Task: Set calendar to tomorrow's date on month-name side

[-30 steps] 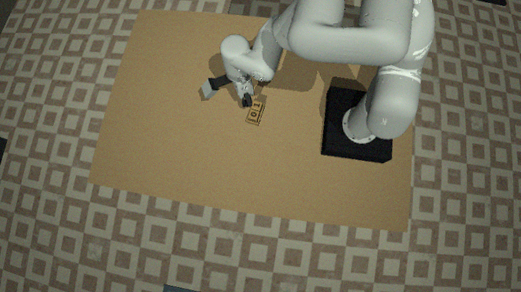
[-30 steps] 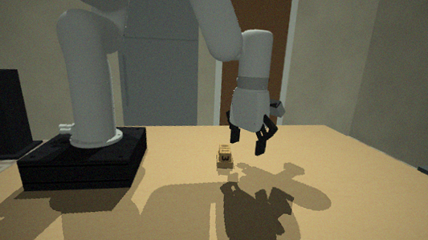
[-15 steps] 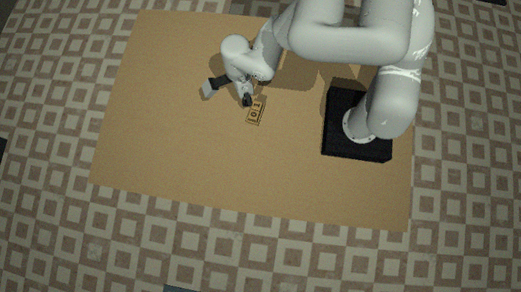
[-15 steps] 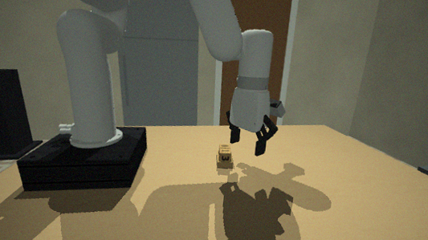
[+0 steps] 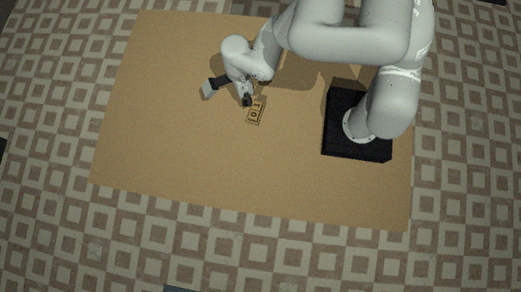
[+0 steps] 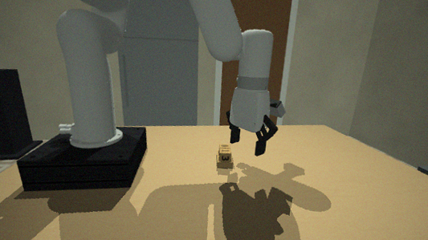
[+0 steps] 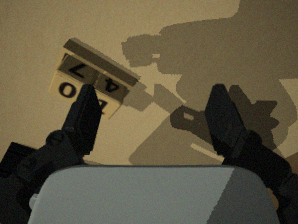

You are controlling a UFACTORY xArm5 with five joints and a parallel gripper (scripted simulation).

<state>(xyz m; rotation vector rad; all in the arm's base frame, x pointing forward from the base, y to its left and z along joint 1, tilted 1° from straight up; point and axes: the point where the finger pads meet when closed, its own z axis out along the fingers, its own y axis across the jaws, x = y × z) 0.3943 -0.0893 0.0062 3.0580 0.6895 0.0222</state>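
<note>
Right now my hand is 5 cm past the wooden date cube, 3 cm to the right of it and 5 cm above it. Round my hand: wooden calendar tray 5 cm behind, 5 cm to the left, 6 cm below.
</note>
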